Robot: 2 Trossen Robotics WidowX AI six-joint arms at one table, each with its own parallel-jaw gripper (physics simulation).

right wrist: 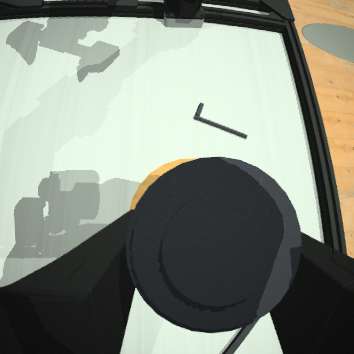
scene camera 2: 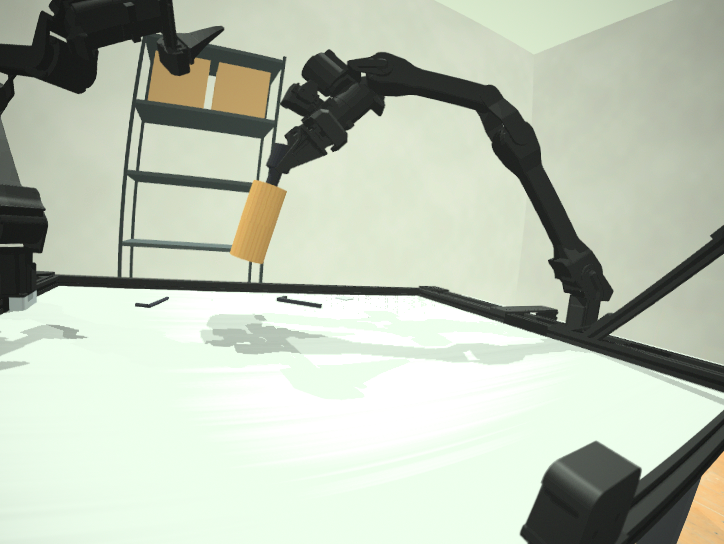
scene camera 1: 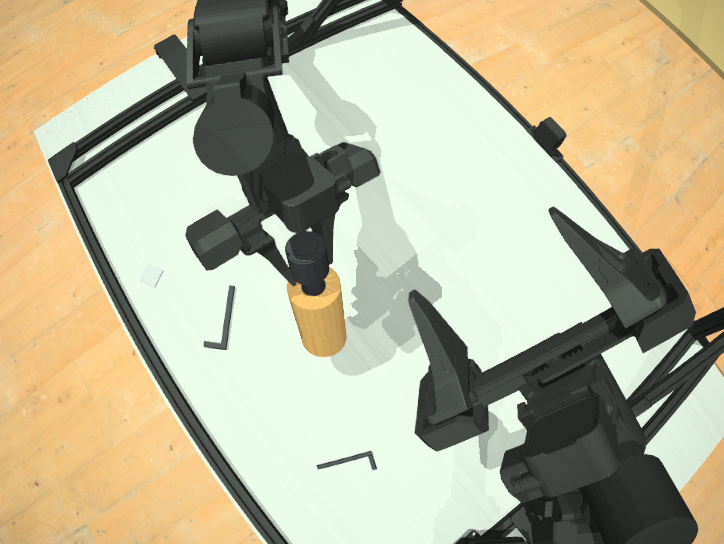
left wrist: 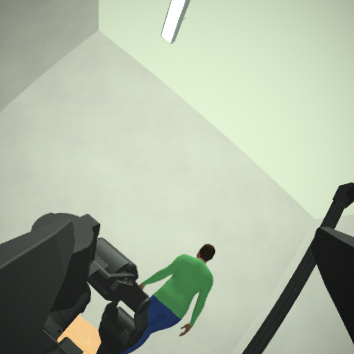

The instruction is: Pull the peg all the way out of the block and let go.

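Pixels of known places: left gripper, fingertip midpoint: (scene camera 1: 480, 253) (left wrist: 197, 237); right gripper, fingertip midpoint: (right wrist: 196, 222) (scene camera 2: 274, 172) (scene camera 1: 311, 273); left arm's base, link origin: (right wrist: 182, 6) (scene camera 2: 8, 293); right arm's base, link origin: (scene camera 2: 579, 328).
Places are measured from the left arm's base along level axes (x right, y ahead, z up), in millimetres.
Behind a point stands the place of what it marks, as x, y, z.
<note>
The peg (scene camera 1: 307, 257) {66, 394, 258} (right wrist: 215, 245) {73, 404, 257} has a wide black head and a narrower shaft; the shaft enters the top of a light wooden cylindrical block (scene camera 1: 320, 327) {46, 357, 157} (scene camera 2: 258, 222) {87, 369, 131} (right wrist: 162, 177). The block hangs tilted in the air above the table, borne by the peg. My right gripper (scene camera 1: 310, 272) {67, 393, 213} (scene camera 2: 282, 166) {67, 393, 213} is shut on the peg, with its fingers on either side of the head. How deep the shaft sits is hidden inside the block. My left gripper (scene camera 1: 483, 252) {93, 269, 460} (left wrist: 197, 237) {93, 269, 460} is wide open and empty, apart from the block, at the right in scene camera 1.
Two black L-shaped keys (scene camera 1: 228, 318) {-23, 487, -11} (scene camera 1: 347, 460) {-26, 226, -13} and a small pale tile (scene camera 1: 151, 274) {-78, 624, -16} lie on the table. Dark rails (scene camera 1: 140, 356) {-161, 522, 1} edge it. A shelf rack (scene camera 2: 204, 121) with boxes stands behind. A person in green (left wrist: 186, 285) shows in the left wrist view.
</note>
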